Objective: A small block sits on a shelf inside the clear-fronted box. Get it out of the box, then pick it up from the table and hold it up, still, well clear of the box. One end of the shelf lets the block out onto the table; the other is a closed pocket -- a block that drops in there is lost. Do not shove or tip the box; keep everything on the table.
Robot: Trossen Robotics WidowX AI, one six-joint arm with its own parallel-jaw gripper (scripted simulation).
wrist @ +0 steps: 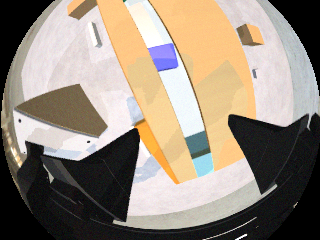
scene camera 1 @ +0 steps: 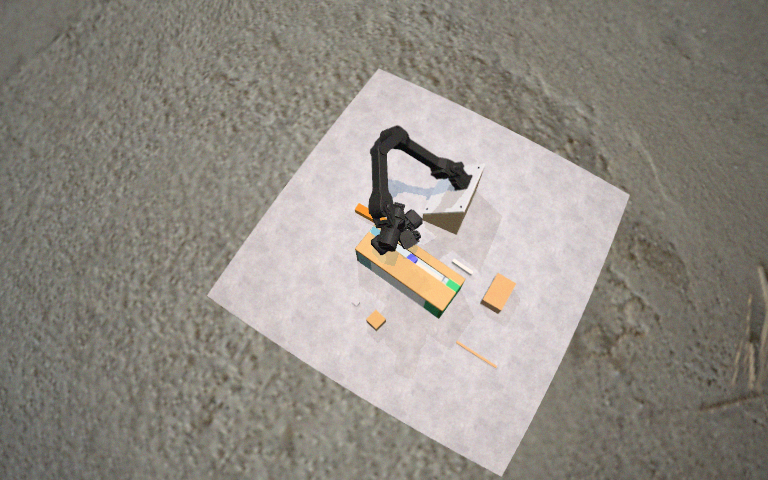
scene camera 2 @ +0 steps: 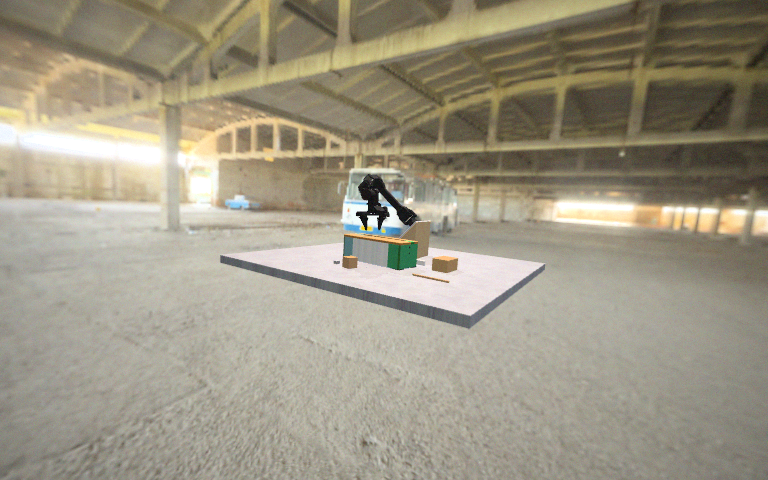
Observation:
I see my gripper [scene camera 1: 397,241].
My gripper also shows in the wrist view [wrist: 186,126].

